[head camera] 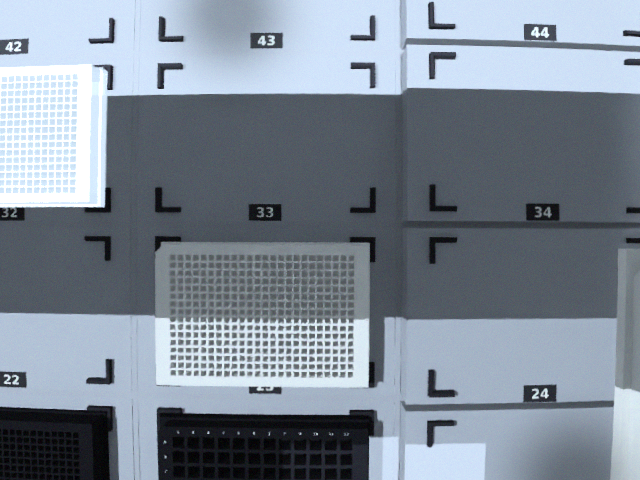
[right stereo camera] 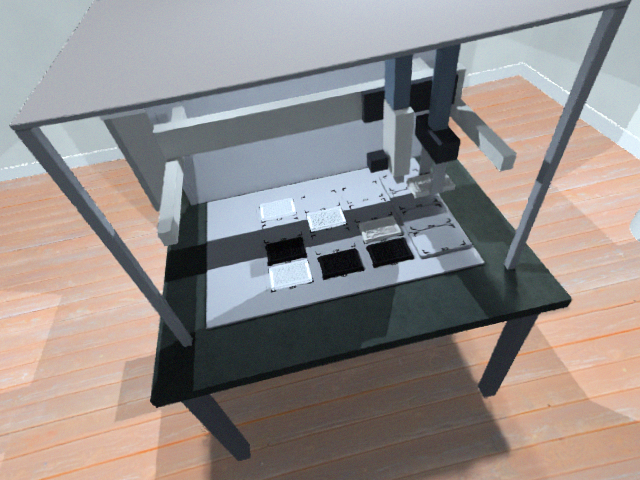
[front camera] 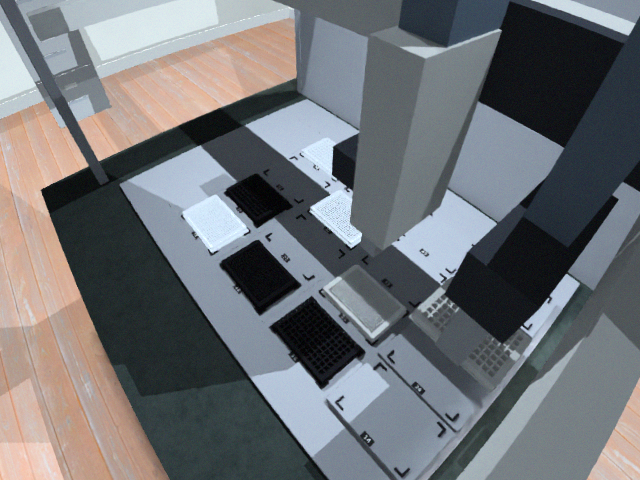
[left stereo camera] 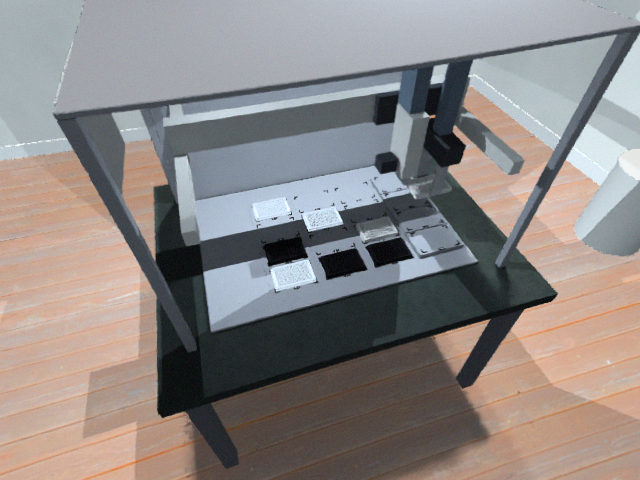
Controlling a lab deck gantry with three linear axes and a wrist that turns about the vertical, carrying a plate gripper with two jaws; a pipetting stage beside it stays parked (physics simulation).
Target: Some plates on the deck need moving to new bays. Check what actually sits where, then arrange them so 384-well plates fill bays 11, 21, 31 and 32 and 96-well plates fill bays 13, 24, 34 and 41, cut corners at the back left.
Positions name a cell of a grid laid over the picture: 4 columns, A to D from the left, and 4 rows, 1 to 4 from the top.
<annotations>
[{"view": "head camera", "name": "bay 24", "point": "D3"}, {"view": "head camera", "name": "bay 34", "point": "D2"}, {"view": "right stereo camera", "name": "my gripper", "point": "C2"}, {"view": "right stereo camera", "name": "back panel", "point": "B2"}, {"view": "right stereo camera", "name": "bay 43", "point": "C2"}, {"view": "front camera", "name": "my gripper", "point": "C3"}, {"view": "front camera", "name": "back panel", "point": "D2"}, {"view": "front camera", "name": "bay 43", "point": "C3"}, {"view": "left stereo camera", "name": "my gripper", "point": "C2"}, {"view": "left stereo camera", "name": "back panel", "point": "B2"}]
</annotations>
